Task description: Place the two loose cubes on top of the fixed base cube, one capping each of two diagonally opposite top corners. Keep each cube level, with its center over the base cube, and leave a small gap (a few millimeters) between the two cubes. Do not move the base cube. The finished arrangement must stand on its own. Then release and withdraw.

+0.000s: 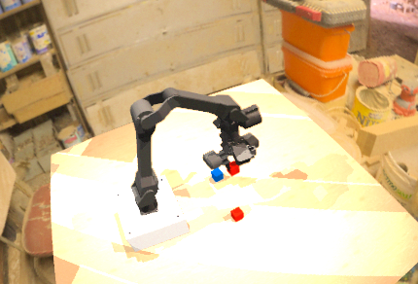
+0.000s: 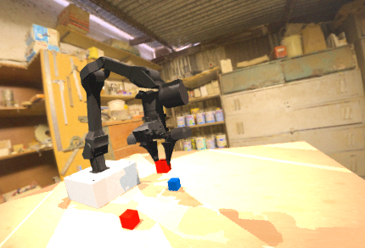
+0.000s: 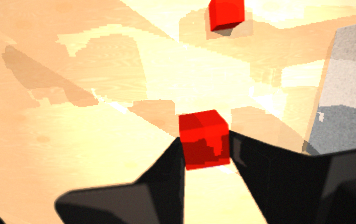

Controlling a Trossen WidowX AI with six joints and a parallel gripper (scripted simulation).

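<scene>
Now: gripper tip 40 mm past the blue cube, 80 mm to the right of it and 100 mm above it. Also, from my gripper tip: red cube: right at my gripper tip.
</scene>
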